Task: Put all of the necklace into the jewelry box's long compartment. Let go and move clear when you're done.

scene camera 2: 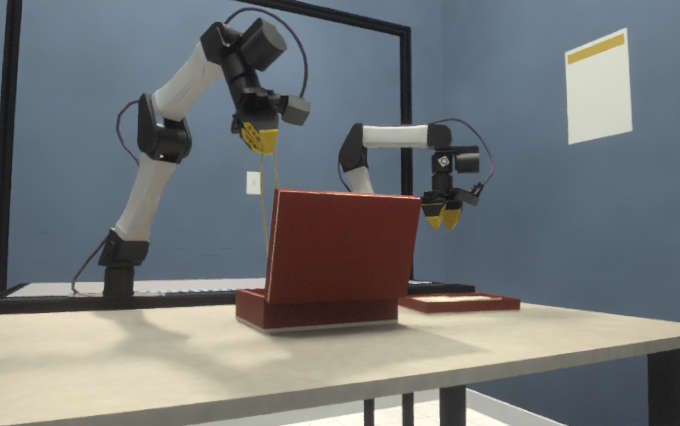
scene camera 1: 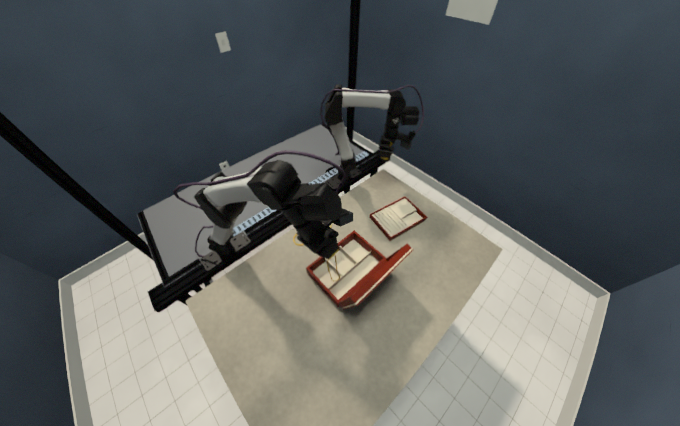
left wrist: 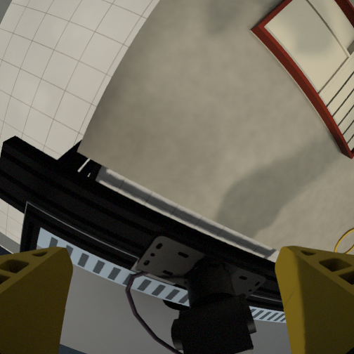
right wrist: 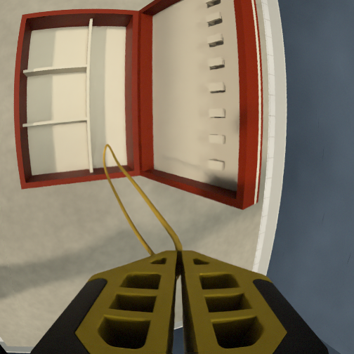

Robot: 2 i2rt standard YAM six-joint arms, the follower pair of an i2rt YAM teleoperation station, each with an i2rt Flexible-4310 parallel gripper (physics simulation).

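Frame: origin at the left arm's base, x down, y right, z back, level; metres.
Seen in the pictures: left gripper, fingertip midpoint: (scene camera 2: 442, 229) (scene camera 1: 386, 153); right gripper, fingertip midpoint: (scene camera 2: 269, 153) (scene camera 1: 332, 255); left arm's base, link origin: (scene camera 1: 343, 178); right arm's base, link origin: (scene camera 2: 118, 298) (scene camera 1: 226, 251).
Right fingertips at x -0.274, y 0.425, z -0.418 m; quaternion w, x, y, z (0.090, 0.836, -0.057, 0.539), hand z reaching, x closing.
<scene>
Offsets run from my right fingertips to a thing's middle. "spot": to the spot under its first point.
The thin gold necklace {dx +0.103, dy -0.009, dz +0.004 m} (scene camera 1: 329, 269) (scene camera 2: 262, 200) (right wrist: 116, 194) hangs as a narrow loop from my right gripper (scene camera 1: 328, 254) (scene camera 2: 265, 152) (right wrist: 178, 259), which is shut on it high above the table. In the right wrist view the loop's lower end shows over the near end of the long compartment (right wrist: 115, 100); its height above the floor of the box is unclear. The red jewelry box {dx +0.183, dy -0.102, dz +0.004 m} (scene camera 1: 321, 287) (scene camera 2: 321, 313) (right wrist: 20, 100) stands with its lid tilted open. My left gripper (scene camera 1: 385, 154) (scene camera 2: 442, 220) (left wrist: 173, 262) is open and empty, high up and away from the box.
A shallow red tray {dx +0.281, dy -0.445, dz +0.069 m} (scene camera 1: 409, 228) (scene camera 2: 466, 304) with cream slots lies beside the box. A small gold ring {dx +0.292, dy -0.049, dz +0.271 m} (scene camera 1: 297, 239) (left wrist: 341, 236) lies on the table near the mounting rail. The raised box lid {spot: dx +0.157, dy -0.098, dz -0.098 m} (scene camera 2: 346, 245) (right wrist: 195, 90) stands along the long compartment's side.
</scene>
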